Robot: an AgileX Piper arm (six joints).
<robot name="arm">
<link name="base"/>
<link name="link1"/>
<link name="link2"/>
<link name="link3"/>
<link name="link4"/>
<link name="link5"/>
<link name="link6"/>
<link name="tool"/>
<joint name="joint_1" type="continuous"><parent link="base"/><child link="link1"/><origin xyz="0 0 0.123" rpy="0 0 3.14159"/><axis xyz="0 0 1"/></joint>
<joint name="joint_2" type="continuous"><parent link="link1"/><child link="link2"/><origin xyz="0 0 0" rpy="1.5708 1.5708 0"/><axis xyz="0 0 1"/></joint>
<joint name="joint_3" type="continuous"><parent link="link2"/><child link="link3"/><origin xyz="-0.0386 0.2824 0" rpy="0 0 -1.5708"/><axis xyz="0 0 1"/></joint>
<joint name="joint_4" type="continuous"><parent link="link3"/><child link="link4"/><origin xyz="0.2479 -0.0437 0" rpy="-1.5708 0 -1.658"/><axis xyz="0 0 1"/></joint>
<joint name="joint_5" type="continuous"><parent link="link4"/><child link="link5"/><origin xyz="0 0 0" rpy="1.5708 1.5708 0"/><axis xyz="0 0 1"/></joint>
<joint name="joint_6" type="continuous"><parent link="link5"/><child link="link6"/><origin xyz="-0.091 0 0" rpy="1.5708 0 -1.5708"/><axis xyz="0 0 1"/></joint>
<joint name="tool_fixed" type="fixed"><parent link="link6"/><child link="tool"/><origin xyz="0 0 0"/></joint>
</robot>
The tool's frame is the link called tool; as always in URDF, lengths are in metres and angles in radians. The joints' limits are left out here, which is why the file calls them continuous.
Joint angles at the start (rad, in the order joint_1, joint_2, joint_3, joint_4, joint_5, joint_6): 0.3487, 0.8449, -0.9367, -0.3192, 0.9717, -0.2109
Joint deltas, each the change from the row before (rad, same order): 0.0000, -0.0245, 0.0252, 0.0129, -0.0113, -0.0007; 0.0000, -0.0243, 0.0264, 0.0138, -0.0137, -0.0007; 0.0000, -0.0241, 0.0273, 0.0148, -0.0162, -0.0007; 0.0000, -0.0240, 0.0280, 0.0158, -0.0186, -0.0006; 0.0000, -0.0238, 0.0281, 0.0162, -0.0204, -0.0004; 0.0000, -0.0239, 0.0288, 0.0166, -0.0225, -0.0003; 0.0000, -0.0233, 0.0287, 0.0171, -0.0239, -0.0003; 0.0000, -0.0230, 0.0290, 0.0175, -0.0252, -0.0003; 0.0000, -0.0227, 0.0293, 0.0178, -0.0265, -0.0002; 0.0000, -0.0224, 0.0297, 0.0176, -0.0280, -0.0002; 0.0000, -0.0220, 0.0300, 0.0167, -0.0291, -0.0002; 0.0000, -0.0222, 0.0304, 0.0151, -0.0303, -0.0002; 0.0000, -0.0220, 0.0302, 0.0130, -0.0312, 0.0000
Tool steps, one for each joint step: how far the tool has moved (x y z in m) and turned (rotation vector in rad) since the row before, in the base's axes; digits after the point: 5 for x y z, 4 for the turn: -0.00504, -0.00066, -0.00377, 0.0143, -0.0053, 0.0062; -0.00479, -0.00047, -0.00415, 0.0153, -0.0059, 0.0069; -0.00455, -0.00028, -0.00442, 0.0166, -0.0069, 0.0075; -0.00433, -0.00011, -0.00461, 0.0181, -0.0081, 0.0080; -0.00412, 0.00000, -0.00465, 0.0192, -0.0094, 0.0080; -0.00396, 0.00009, -0.00480, 0.0202, -0.0107, 0.0081; -0.00370, 0.00021, -0.00483, 0.0210, -0.0114, 0.0080; -0.00351, 0.00028, -0.00494, 0.0217, -0.0119, 0.0079; -0.00332, 0.00034, -0.00504, 0.0224, -0.0125, 0.0075; -0.00312, 0.00037, -0.00514, 0.0226, -0.0134, 0.0072; -0.00291, 0.00034, -0.00524, 0.0220, -0.0141, 0.0066; -0.00280, 0.00024, -0.00529, 0.0209, -0.0156, 0.0060; -0.00262, 0.00012, -0.00521, 0.0195, -0.0171, 0.0052
